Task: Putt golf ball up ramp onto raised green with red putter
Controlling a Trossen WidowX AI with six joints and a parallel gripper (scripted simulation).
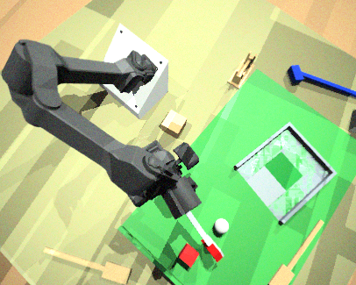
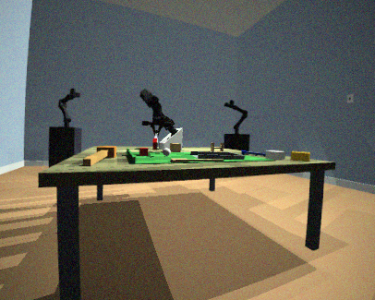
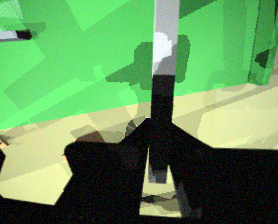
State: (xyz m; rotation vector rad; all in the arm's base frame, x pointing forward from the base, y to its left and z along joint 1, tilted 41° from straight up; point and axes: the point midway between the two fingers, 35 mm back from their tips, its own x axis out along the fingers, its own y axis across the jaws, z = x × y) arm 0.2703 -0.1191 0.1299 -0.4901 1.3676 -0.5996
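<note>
Now: gripper tip 12 cm short of the red putter and 1 cm to the left of it. Also, from my gripper tip: tan cube 15 cm to the left, 11 cm behind, 7 cm below; then red cube 20 cm ahead, 8 cm to the right, 8 cm below; then white golf ball 21 cm ahead, 8 cm below, 4 cm to the left.
</note>
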